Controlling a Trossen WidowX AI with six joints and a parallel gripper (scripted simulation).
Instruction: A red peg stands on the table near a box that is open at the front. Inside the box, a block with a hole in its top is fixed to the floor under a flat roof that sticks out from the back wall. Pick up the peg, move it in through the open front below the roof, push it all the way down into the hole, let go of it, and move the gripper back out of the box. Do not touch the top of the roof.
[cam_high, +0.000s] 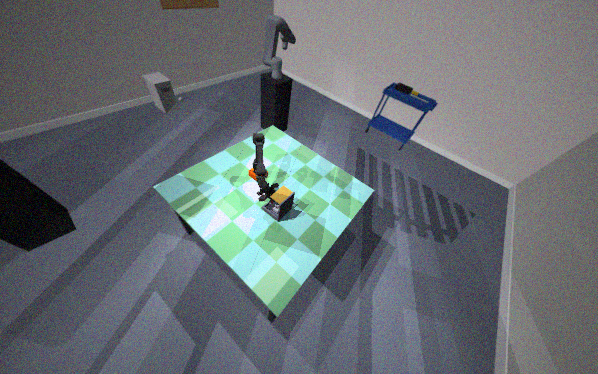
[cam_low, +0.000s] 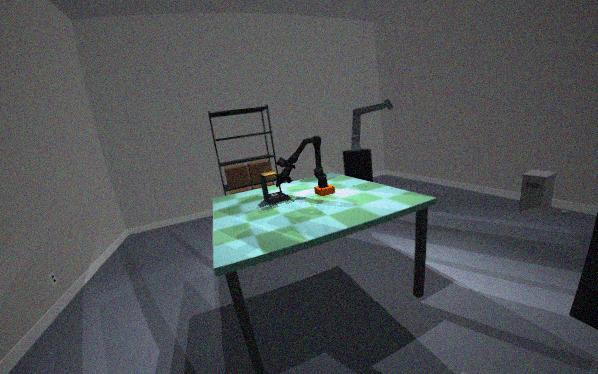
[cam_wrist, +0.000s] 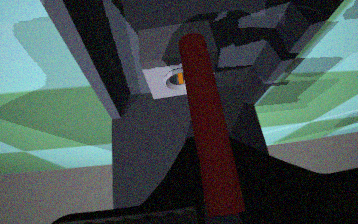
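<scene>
Right now the orange roof is 11 cm above my gripper tip, 5 cm ahead of it and 1 cm to the left of it. Also, from my gripper tip: red peg 3 cm behind, 1 cm to the right, 1 cm below.
</scene>
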